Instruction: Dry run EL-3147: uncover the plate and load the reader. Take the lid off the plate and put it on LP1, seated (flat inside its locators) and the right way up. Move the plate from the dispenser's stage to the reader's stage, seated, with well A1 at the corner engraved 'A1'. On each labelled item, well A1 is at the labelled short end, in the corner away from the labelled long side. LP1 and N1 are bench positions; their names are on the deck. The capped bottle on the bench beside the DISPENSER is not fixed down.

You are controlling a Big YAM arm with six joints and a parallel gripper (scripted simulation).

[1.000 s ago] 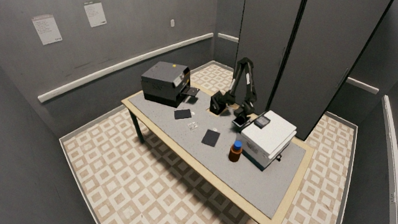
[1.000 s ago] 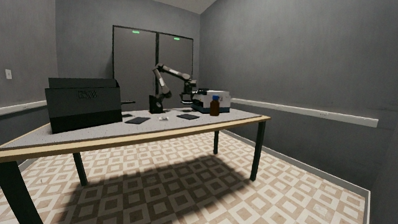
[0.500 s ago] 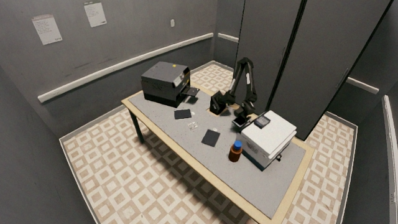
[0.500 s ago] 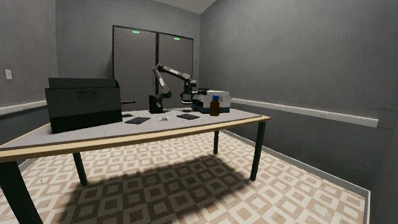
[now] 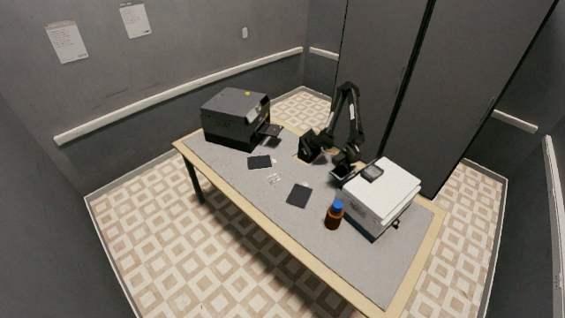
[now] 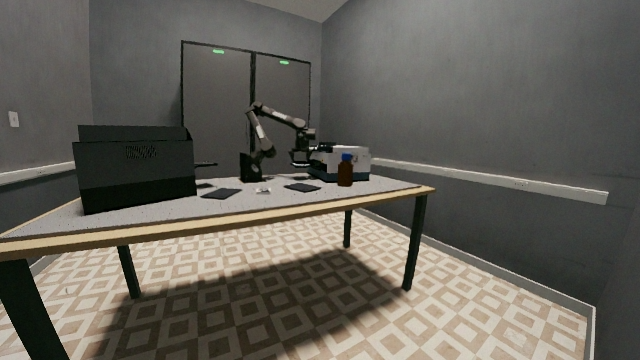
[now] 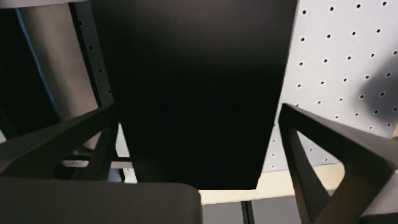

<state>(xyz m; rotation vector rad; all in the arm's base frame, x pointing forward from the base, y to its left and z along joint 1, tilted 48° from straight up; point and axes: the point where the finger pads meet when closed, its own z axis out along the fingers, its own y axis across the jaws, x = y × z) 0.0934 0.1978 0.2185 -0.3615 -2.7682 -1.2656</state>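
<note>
Right now the dark lid is right at my hand. From my hand the other things lie so: dark flat pad 260 mm ahead, 130 mm to the right, 100 mm below; white multi-well plate 10 mm below; brown capped bottle 310 mm ahead, 120 mm to the left.
</note>
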